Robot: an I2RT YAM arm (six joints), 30 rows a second.
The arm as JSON. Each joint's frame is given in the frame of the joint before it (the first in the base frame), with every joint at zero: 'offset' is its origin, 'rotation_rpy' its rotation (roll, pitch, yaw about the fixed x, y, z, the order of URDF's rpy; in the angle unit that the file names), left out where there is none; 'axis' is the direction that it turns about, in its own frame. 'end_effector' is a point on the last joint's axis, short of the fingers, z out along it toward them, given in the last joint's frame.
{
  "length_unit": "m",
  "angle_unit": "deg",
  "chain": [
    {
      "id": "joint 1",
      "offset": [
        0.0,
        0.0,
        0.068
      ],
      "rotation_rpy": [
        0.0,
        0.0,
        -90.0
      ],
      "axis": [
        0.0,
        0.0,
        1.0
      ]
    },
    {
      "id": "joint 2",
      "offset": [
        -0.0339,
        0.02,
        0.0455
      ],
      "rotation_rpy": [
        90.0,
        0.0,
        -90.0
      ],
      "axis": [
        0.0,
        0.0,
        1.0
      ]
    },
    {
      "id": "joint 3",
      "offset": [
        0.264,
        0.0,
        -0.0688
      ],
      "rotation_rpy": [
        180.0,
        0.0,
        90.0
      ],
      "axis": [
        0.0,
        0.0,
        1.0
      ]
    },
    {
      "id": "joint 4",
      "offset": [
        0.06,
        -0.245,
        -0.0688
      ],
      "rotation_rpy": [
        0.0,
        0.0,
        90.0
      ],
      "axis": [
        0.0,
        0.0,
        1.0
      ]
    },
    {
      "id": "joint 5",
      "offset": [
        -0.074,
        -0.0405,
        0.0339
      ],
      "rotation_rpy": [
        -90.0,
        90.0,
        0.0
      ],
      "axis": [
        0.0,
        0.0,
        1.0
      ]
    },
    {
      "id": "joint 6",
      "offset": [
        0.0,
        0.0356,
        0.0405
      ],
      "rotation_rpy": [
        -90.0,
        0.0,
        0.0
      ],
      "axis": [
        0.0,
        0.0,
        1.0
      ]
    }
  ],
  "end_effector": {
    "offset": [
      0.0,
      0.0,
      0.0
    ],
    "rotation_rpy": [
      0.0,
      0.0,
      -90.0
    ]
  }
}
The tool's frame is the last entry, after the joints.
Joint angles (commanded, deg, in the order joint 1, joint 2, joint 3, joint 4, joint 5, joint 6), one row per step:
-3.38 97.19 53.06 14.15 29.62 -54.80
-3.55 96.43 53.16 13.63 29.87 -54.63
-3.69 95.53 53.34 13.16 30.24 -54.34
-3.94 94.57 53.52 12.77 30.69 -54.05
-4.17 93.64 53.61 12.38 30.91 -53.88
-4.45 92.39 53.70 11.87 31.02 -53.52
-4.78 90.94 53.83 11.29 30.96 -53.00
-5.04 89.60 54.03 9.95 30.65 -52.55
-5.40 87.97 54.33 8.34 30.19 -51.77
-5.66 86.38 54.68 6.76 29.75 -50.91
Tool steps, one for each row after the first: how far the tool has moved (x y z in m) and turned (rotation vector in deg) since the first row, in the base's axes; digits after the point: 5 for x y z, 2 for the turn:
-0.00147 -0.00112 0.00427 -0.02 -0.42 -0.46
-0.00295 -0.00210 0.00990 -0.03 -1.18 -1.05
-0.00467 -0.00380 0.01599 -0.09 -2.08 -1.81
-0.00663 -0.00521 0.02136 -0.11 -2.79 -2.30
-0.00938 -0.00680 0.02834 0.05 -3.82 -2.83
-0.01265 -0.00853 0.03651 0.38 -5.11 -3.31
-0.01616 -0.00965 0.04308 0.84 -5.57 -3.48
-0.02054 -0.01118 0.05133 1.58 -6.33 -3.74
-0.02487 -0.01207 0.05959 2.38 -7.18 -3.95

